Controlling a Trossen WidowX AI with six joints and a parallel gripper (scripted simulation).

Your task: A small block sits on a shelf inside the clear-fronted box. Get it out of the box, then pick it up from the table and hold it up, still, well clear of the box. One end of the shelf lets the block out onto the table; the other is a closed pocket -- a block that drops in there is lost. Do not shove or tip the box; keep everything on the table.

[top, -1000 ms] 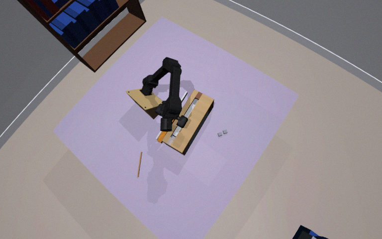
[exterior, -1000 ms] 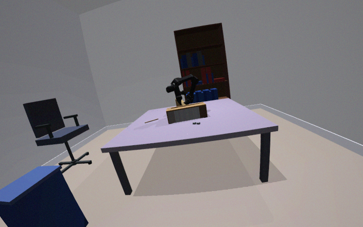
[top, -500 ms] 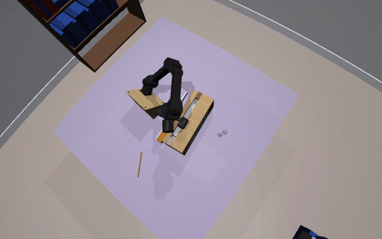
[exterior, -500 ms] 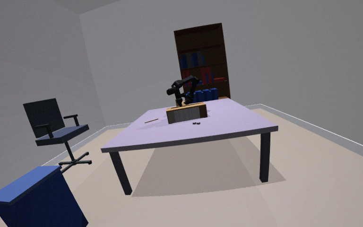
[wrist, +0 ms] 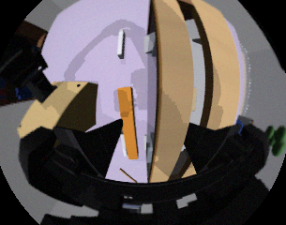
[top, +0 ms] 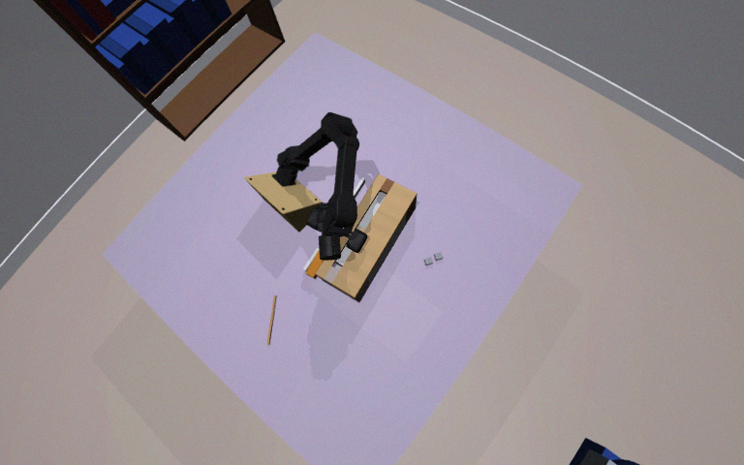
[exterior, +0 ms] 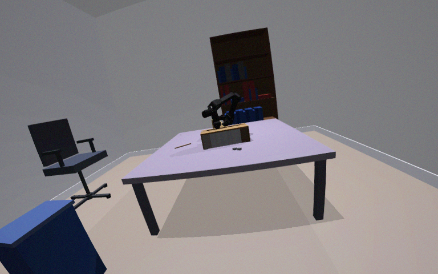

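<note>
Now: gripper tip 30 mm short of the wooden box, 50 mm to the right of it and 30 mm above it. The rest, counted from my gripper tip: orange bar 30 mm behind, 60 mm to the right, 80 mm below; thin wooden stick 10 mm ahead, 360 mm to the right, 90 mm below.
</note>
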